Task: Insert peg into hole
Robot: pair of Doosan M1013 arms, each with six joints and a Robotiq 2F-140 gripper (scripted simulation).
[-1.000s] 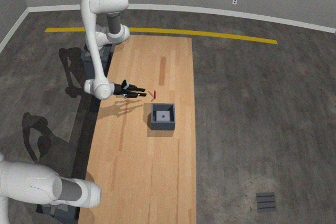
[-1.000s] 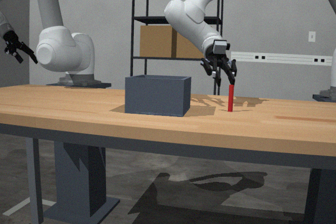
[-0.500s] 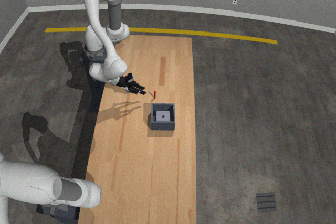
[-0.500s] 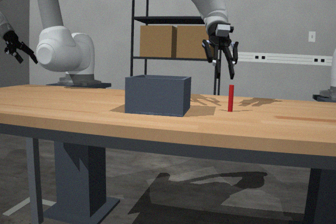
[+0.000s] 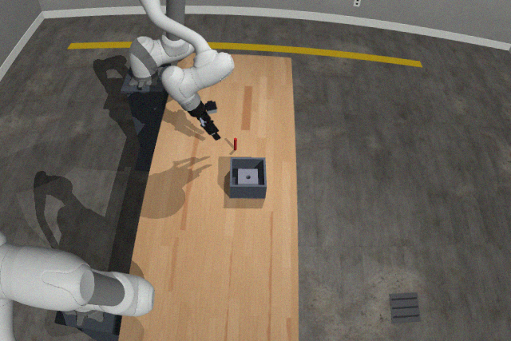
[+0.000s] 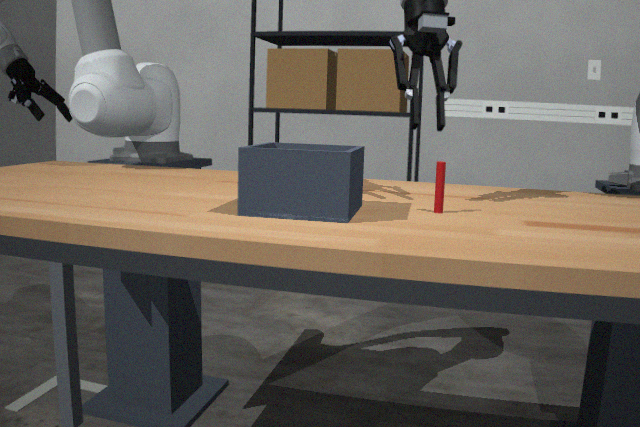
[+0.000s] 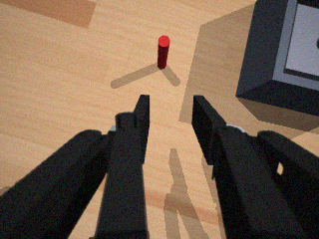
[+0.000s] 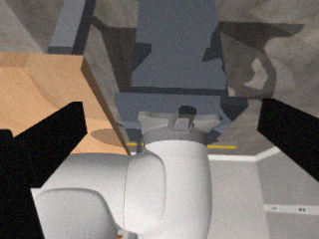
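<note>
The red peg lies 10 cm ahead of my left hand, 3 cm to the left of it and 12 cm below it. From my left hand the other things lie so: grey box: 16 cm ahead, 17 cm to the right, 13 cm below; grey plate: 16 cm ahead, 17 cm to the right, 12 cm below.
</note>
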